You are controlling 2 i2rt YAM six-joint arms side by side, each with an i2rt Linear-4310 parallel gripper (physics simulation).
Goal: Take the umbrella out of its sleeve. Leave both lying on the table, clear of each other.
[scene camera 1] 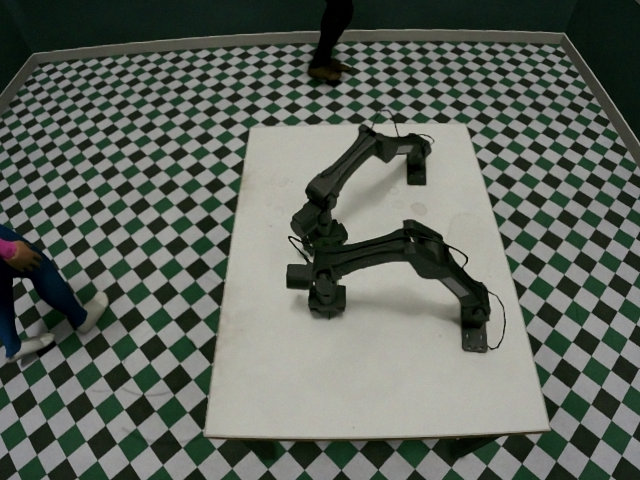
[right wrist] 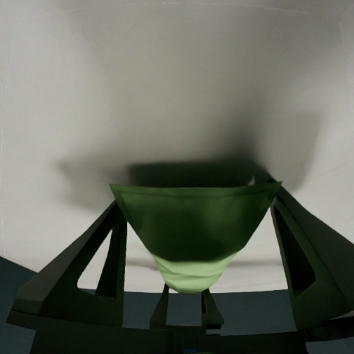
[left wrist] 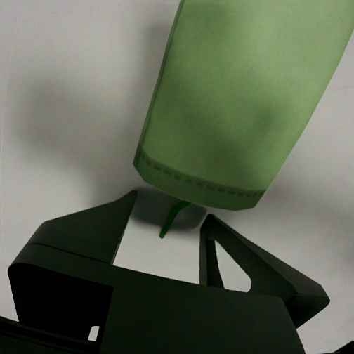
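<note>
The light green sleeve [left wrist: 230, 100] [right wrist: 200, 220] runs between the grippers above the table. A thin green cord [left wrist: 172, 220] sticks out from its stitched end. The umbrella's body does not show; I cannot tell how far inside it is. My left gripper [scene camera 1: 327, 305] [left wrist: 170, 209] [right wrist: 185, 271] is partly open at the stitched end, with the cord between its fingers, touching neither. My right gripper [scene camera 1: 328, 238] [right wrist: 190, 195] is wide open, its fingertips on either side of the sleeve's flared end. In scene camera 1 the arms mostly hide the sleeve.
The white table [scene camera 1: 361, 392] carries both arm bases [scene camera 1: 474, 338] [scene camera 1: 416, 173] toward its right edge. The two wrists are close together in scene camera 1. A person in blue trousers [scene camera 1: 49, 284] stands at the left, and another person's dark legs [scene camera 1: 333, 31] show beyond the far edge.
</note>
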